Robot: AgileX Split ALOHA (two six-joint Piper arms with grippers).
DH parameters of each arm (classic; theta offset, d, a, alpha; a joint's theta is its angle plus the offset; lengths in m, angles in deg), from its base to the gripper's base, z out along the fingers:
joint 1: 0 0.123 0 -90
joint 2: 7.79 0 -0.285 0
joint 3: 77.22 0 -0.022 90
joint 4: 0 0.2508 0 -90
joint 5: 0 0 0.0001 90
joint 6: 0 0.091 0 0
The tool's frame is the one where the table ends.
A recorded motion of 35 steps. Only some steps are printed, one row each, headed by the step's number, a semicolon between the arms.
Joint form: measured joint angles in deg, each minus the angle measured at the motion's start. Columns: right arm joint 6, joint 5, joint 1, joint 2, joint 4, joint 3; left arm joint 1, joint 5, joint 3, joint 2, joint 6, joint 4.
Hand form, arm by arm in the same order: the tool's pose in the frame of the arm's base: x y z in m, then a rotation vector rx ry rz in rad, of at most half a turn. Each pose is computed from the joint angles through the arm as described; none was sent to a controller.
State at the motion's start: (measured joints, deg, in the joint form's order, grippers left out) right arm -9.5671 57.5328 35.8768 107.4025 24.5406 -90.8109; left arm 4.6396 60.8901 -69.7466 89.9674 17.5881 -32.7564
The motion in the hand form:
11: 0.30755 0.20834 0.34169 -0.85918 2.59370 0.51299; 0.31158 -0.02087 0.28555 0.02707 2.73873 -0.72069
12: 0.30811 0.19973 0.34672 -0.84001 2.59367 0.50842; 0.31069 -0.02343 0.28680 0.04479 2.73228 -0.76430
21: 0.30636 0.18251 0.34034 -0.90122 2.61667 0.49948; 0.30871 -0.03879 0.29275 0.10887 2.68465 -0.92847
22: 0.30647 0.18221 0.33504 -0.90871 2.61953 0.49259; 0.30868 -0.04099 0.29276 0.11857 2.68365 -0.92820
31: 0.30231 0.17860 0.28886 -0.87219 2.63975 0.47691; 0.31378 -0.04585 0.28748 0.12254 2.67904 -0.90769
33: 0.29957 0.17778 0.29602 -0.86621 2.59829 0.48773; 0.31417 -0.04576 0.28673 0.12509 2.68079 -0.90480
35: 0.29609 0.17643 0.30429 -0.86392 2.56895 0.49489; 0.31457 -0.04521 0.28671 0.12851 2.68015 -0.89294
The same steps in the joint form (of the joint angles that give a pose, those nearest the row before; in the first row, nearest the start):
11: -0.33 8.76 -5.57 -8.33 -7.31 -3.98; 0.00 1.85 0.00 0.00 1.15 -1.88
12: -0.58 9.47 -6.81 -9.18 -7.25 -3.97; 0.00 2.83 0.00 0.00 2.30 -3.68
21: -5.45 11.43 -9.43 -10.53 -6.05 -1.12; -1.20 5.22 0.00 0.00 5.72 -10.67
22: -5.99 10.62 -9.43 -10.53 -6.17 0.03; -1.63 5.05 0.00 0.00 5.78 -10.67
31: -7.81 0.57 -9.43 -11.37 -5.47 11.53; -2.81 2.86 0.00 0.96 5.84 -10.41
33: -8.46 -0.71 -9.43 -12.72 -4.81 11.93; -2.82 2.80 0.00 1.08 5.95 -10.29
35: -8.73 -0.95 -9.43 -14.04 -4.47 11.93; -2.82 2.55 -0.07 1.08 6.01 -9.90

